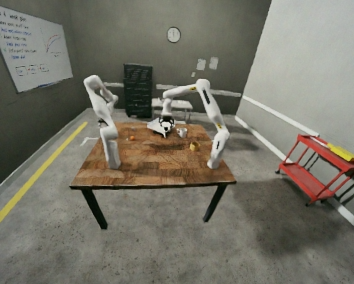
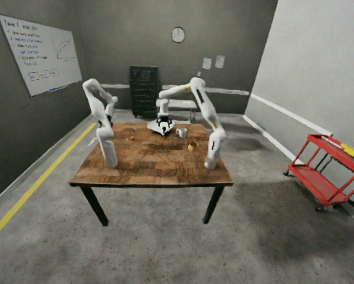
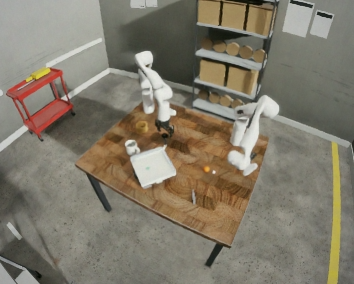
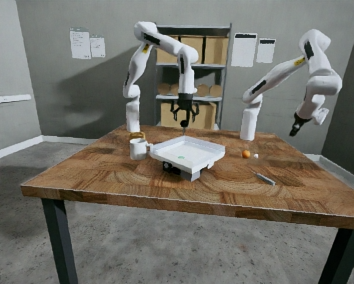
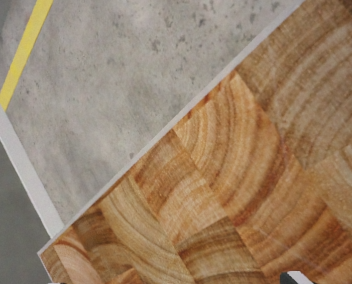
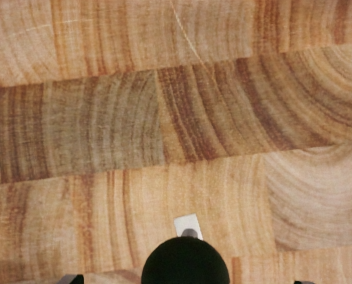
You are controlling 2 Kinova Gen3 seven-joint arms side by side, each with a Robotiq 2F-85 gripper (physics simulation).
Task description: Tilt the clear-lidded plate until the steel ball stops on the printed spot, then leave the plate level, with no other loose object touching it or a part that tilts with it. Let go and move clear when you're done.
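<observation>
The white square plate [image 3: 159,162] [image 4: 196,149] stands on a dark and grey base, with a green printed spot [image 3: 147,168] [image 4: 181,157]. The steel ball cannot be made out, and a slight tilt cannot be told. A black round knob [image 4: 184,123] [image 6: 185,262] rises on a thin stem from the white arm [image 6: 186,222] at the plate's corner. My right gripper [image 4: 184,114] points down over the knob, open, its fingers apart on either side. My left gripper [image 4: 293,132] is open and empty, high over the table's side, far from the plate.
A white mug [image 3: 131,146] [image 4: 137,149] stands close beside the plate; contact cannot be told. A yellow ring-shaped thing [image 1: 194,146] [image 3: 142,126] lies behind the mug. An orange ball [image 3: 206,169] [image 4: 245,154], a small white ball [image 3: 214,172] and a grey slim tool [image 3: 194,196] [image 4: 265,179] lie apart.
</observation>
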